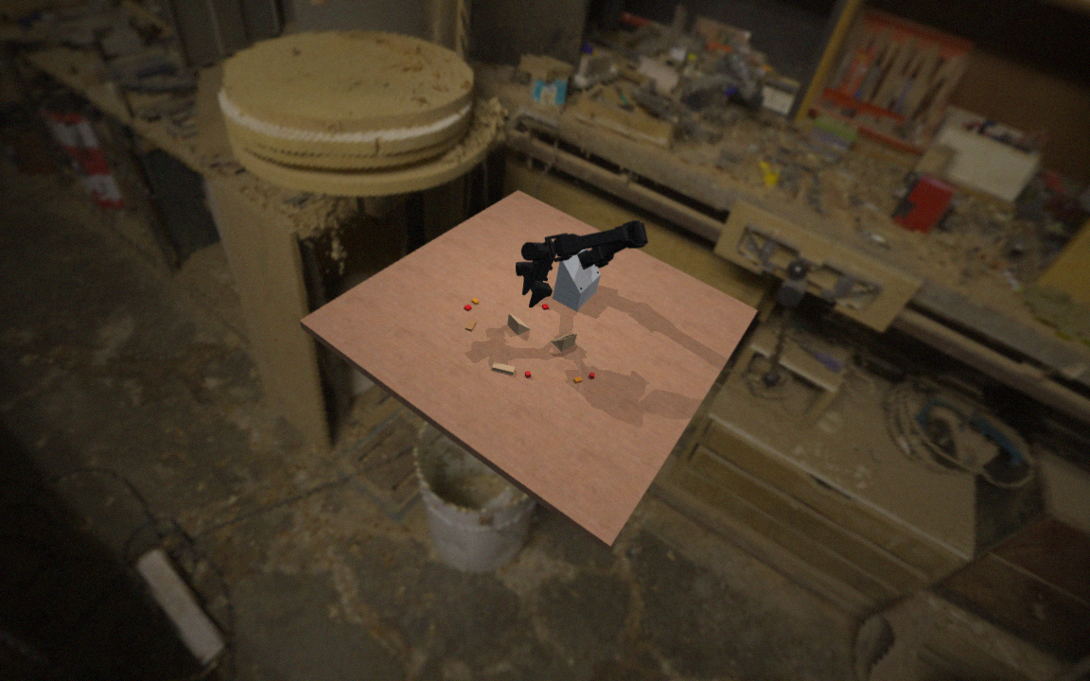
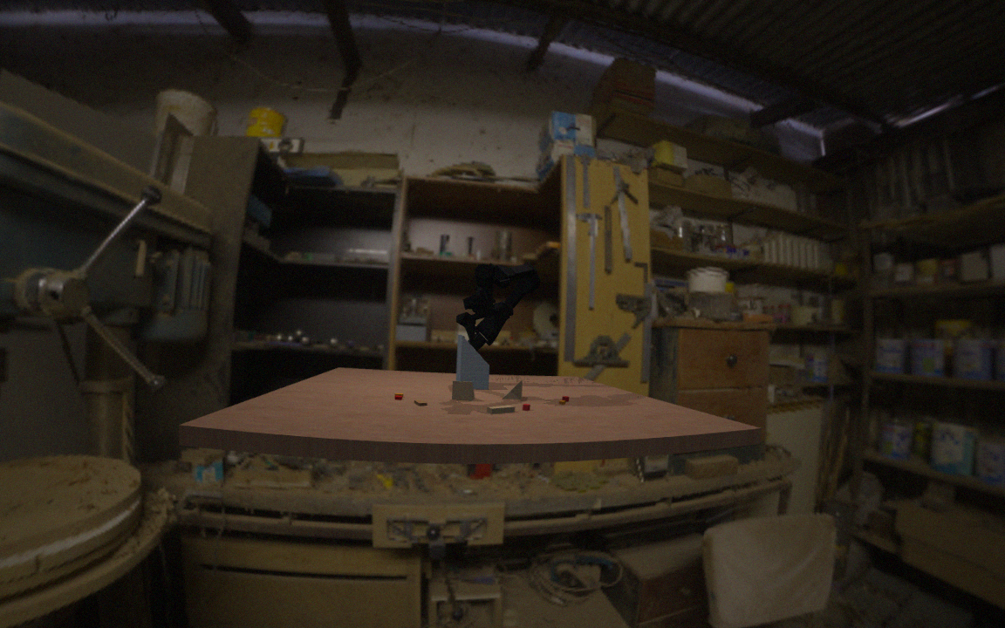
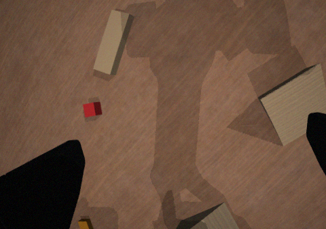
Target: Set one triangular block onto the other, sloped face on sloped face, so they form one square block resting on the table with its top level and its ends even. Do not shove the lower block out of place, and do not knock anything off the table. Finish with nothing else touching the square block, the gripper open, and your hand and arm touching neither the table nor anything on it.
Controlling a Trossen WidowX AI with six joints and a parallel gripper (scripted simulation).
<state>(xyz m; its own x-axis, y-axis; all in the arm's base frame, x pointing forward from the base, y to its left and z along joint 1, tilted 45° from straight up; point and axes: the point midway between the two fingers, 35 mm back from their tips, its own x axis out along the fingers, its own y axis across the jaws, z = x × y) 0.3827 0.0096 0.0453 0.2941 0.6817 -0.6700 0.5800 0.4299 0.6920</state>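
The triangular block is 30 mm behind my gripper tip, 60 mm to the right of it and 180 mm below it. Round my gripper tip: flat wooden slat 150 mm ahead, 50 mm to the left, 190 mm below.
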